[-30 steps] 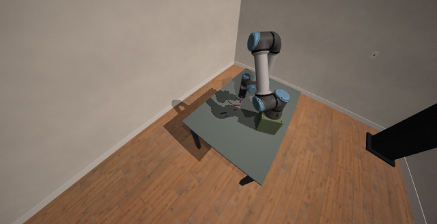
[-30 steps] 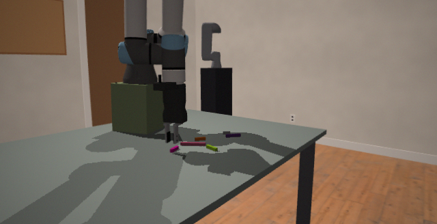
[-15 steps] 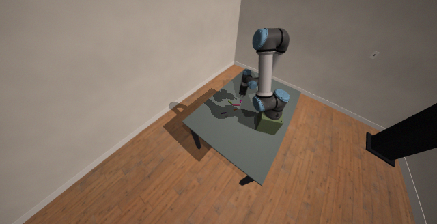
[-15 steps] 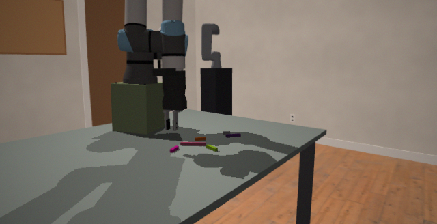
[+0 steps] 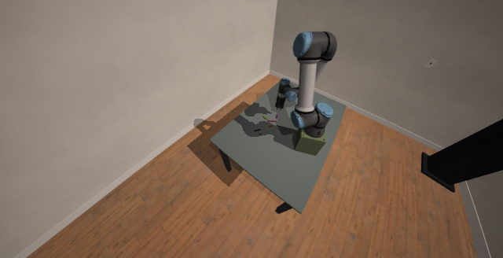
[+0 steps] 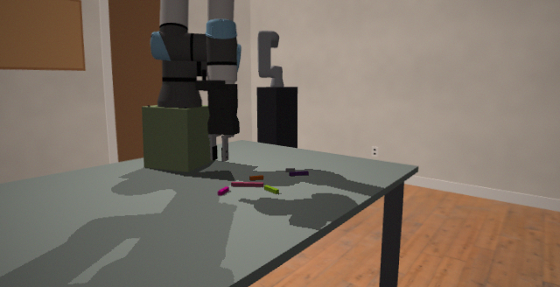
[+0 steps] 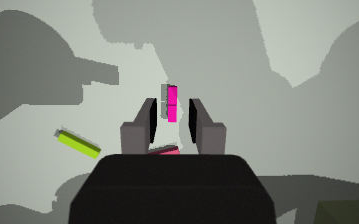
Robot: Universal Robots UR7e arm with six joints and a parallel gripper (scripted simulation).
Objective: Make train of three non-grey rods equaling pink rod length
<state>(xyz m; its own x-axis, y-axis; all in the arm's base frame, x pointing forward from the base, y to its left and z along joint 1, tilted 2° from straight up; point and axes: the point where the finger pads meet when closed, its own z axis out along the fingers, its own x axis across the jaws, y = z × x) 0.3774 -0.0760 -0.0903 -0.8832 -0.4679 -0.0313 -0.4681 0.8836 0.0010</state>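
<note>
Right now my hand is 110 mm to the right of the lime rod, 100 mm above it and 70 mm short of it. Also, from my hand: pink rod 100 mm below, 90 mm to the left, 10 mm behind; purple rod 280 mm to the left, 100 mm below, 10 mm ahead; orange rod 150 mm to the left, 100 mm below, 40 mm behind.
</note>
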